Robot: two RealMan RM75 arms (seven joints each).
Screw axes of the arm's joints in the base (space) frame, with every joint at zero. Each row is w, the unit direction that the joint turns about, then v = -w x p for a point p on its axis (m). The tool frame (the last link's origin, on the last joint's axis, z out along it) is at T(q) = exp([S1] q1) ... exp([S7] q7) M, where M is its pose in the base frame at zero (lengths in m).
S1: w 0 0 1 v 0.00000 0.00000 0.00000
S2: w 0 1 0 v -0.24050 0.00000 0.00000
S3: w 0 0 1 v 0.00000 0.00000 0.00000
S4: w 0 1 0 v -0.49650 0.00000 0.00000
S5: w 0 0 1 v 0.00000 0.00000 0.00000
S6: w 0 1 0 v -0.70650 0.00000 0.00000
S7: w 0 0 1 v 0.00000 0.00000 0.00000
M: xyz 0.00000 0.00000 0.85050 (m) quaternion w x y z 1 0 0 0
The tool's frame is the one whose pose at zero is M.
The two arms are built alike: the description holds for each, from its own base.
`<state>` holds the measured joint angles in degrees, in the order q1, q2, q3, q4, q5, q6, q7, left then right.
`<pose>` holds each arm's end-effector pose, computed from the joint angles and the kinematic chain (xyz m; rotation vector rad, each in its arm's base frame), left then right.
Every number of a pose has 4 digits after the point. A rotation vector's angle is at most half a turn.
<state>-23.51 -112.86 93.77 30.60 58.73 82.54 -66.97 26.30 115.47 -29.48 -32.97 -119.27 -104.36 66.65</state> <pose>-0.2346 0.2894 -0.0439 -2.7907 -0.5151 -1.0542 0.2900 0.2821 0.0271 -2.7787 0.4693 0.8502</pose>
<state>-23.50 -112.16 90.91 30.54 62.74 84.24 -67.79 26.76 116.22 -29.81 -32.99 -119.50 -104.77 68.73</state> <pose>-0.2411 0.2886 -0.0368 -2.8184 -0.5068 -1.0184 0.2846 0.2818 0.0213 -2.7979 0.5134 0.8760</pose>
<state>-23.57 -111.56 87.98 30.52 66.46 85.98 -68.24 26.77 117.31 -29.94 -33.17 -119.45 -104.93 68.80</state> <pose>-0.2463 0.2883 -0.0297 -2.8409 -0.4912 -0.9892 0.2804 0.2799 0.0145 -2.8036 0.5174 0.9004</pose>
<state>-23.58 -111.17 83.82 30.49 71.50 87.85 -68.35 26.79 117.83 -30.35 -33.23 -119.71 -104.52 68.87</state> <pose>-0.2530 0.2877 -0.0222 -2.8615 -0.4704 -0.9491 0.2792 0.2792 0.0099 -2.8119 0.5238 0.8965</pose>
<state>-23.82 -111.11 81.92 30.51 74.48 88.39 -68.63 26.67 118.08 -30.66 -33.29 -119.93 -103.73 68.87</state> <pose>-0.2559 0.2878 -0.0206 -2.8801 -0.4639 -0.9159 0.2802 0.2792 0.0072 -2.8118 0.5319 0.8809</pose>
